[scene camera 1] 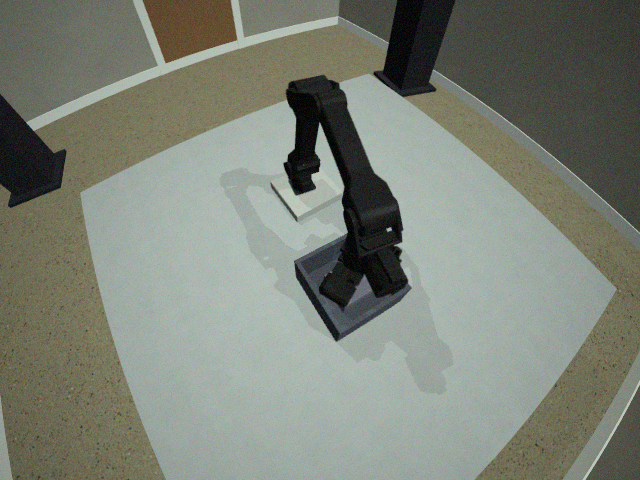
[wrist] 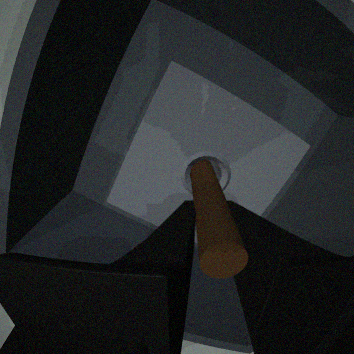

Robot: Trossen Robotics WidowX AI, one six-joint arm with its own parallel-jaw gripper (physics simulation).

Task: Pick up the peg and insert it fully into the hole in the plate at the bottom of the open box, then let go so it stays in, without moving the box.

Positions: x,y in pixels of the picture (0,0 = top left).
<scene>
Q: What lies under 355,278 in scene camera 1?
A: My gripper.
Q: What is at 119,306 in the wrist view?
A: My gripper.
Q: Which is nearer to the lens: the brown peg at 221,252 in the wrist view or the light grey plate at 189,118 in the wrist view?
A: The brown peg.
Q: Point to a grey box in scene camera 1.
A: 310,269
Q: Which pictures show the brown peg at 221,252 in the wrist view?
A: The wrist view only.
</scene>
